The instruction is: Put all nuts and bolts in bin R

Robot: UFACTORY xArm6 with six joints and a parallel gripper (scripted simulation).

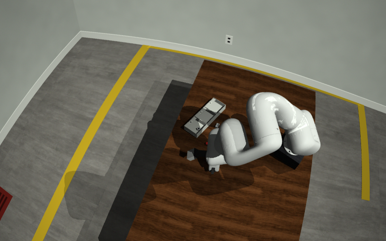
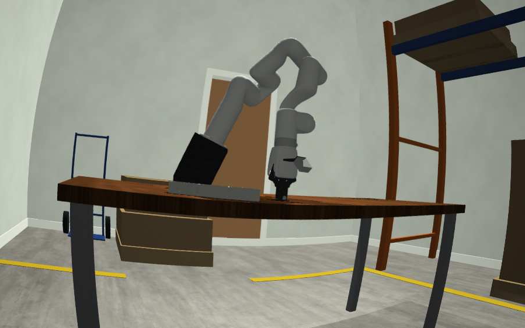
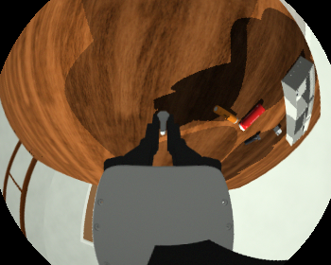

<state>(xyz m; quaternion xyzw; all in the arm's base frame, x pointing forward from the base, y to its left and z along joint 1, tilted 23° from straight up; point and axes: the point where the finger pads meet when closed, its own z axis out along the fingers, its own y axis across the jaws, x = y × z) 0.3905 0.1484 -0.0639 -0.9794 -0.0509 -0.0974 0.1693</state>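
My hand is 1 cm short of the silver bolt and 2 cm above it. The rest, counted from my hand: dark bolt: 19 cm to the right, 2 cm below; then red cylinder: 4 cm ahead, 13 cm to the right, 1 cm below; then orange stick: 3 cm ahead, 8 cm to the right, 2 cm below.
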